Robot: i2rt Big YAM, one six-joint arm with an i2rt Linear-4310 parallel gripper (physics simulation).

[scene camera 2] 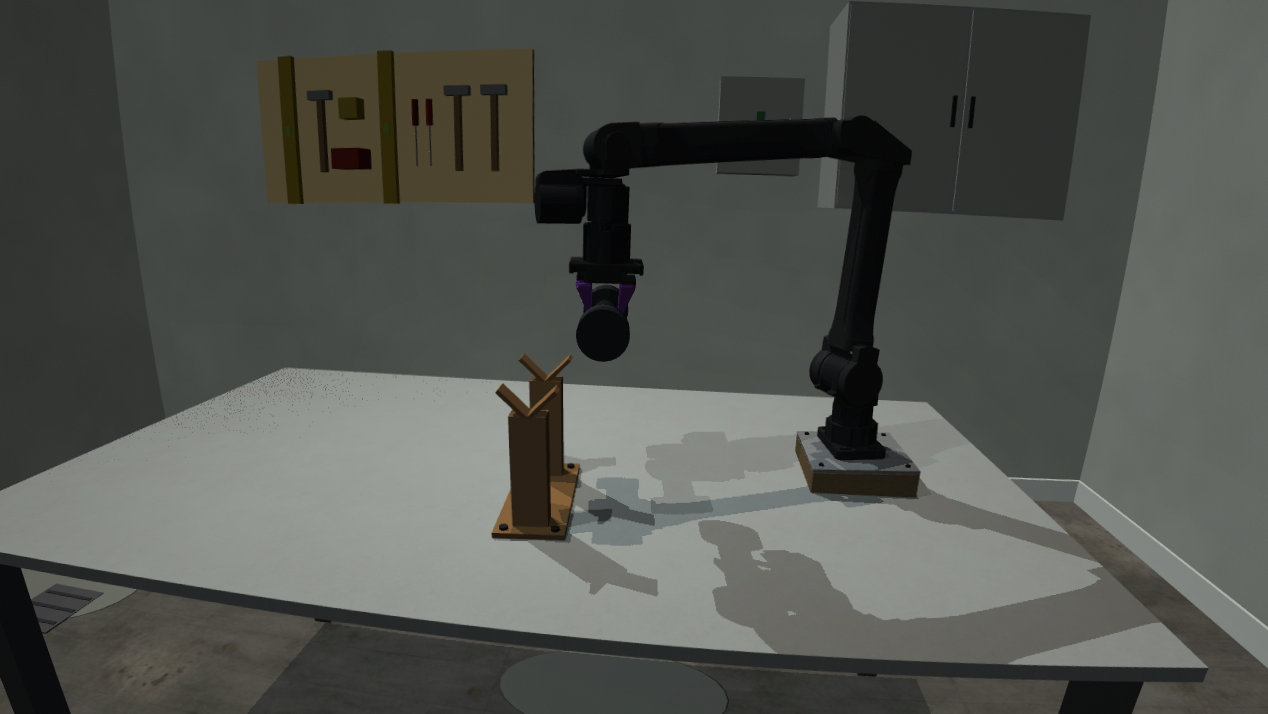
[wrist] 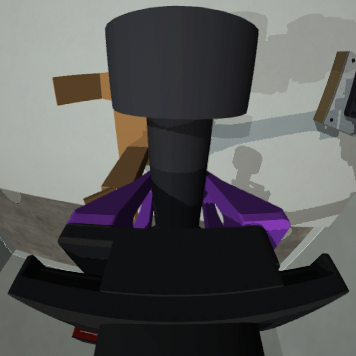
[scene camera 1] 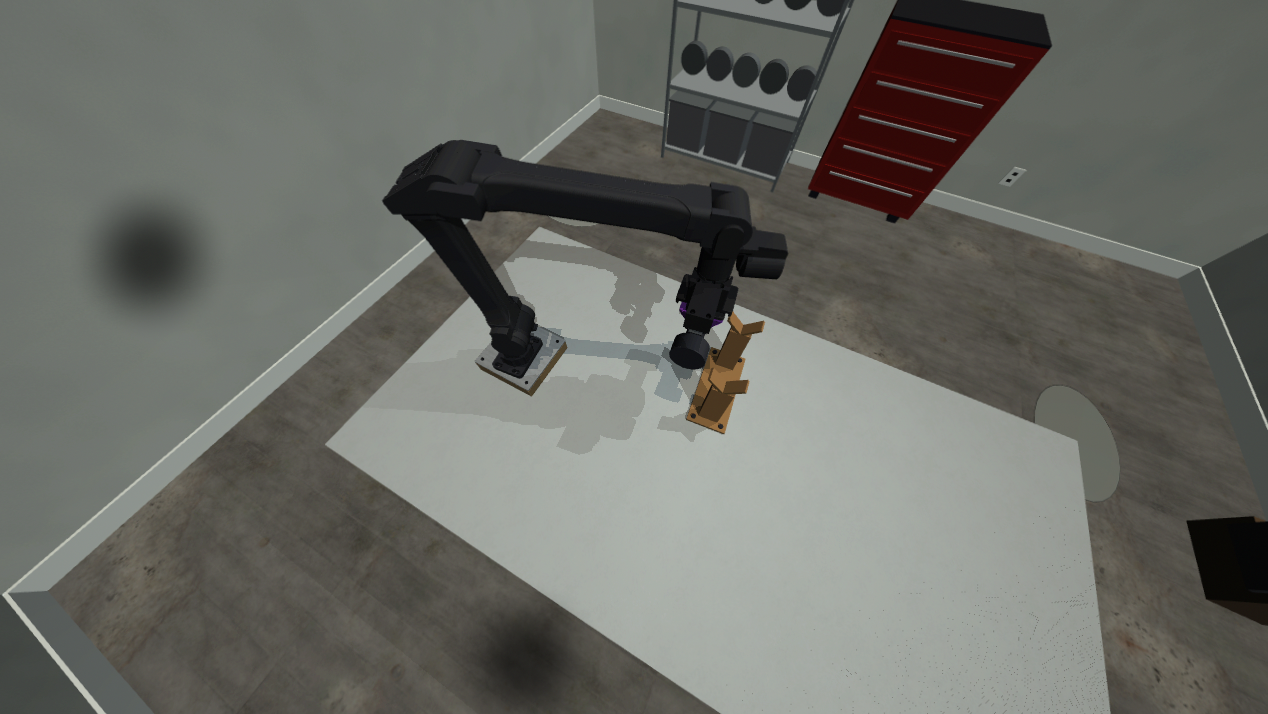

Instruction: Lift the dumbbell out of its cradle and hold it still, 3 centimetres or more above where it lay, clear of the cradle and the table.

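Places are measured from the arm's base along level axes (x ahead, y left, z up), in millimetres.
Pixels of known places: gripper, fingertip midpoint: point(wrist: 177, 175); arm's base, link origin: point(scene camera 2: 849, 446) point(scene camera 1: 518, 355).
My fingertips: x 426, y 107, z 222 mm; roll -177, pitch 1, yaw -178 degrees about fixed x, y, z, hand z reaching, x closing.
For each thing: its top centre in the pictures, then the offset to it from my fingertips. Level surfaces: height alone.
- black dumbbell, top centre: point(wrist: 176, 237) point(scene camera 2: 605, 294) point(scene camera 1: 703, 308) dx +0, dy +6, dz +53 mm
- orange-brown cradle, top centre: point(wrist: 97, 160) point(scene camera 2: 537, 370) point(scene camera 1: 738, 348) dx +95, dy +20, dz -58 mm
- white table, surface height: dz -266 mm
The black dumbbell point(scene camera 1: 688, 350) point(scene camera 2: 603, 333) point(wrist: 181, 62) hangs in the air in my gripper, level, with one round head toward scene camera 2. My gripper point(scene camera 2: 606, 299) point(wrist: 177, 175) has purple fingers and is shut on the dumbbell's handle. The other head is mostly hidden. The orange-brown cradle point(scene camera 1: 732, 347) point(scene camera 2: 529, 470) point(wrist: 131, 131) stands upright on the table with its two V-shaped rests bare. In scene camera 2 the dumbbell is above and to the right of the cradle's rests, with a visible gap between them.
The white table point(scene camera 1: 842, 496) point(scene camera 2: 354, 567) carries the arm's base plate point(scene camera 1: 550, 361) point(scene camera 2: 865, 480) point(wrist: 331, 92), to the right of the cradle in scene camera 2. A shelf rack point(scene camera 1: 736, 169) and a red drawer cabinet point(scene camera 1: 931, 106) stand beyond the table.
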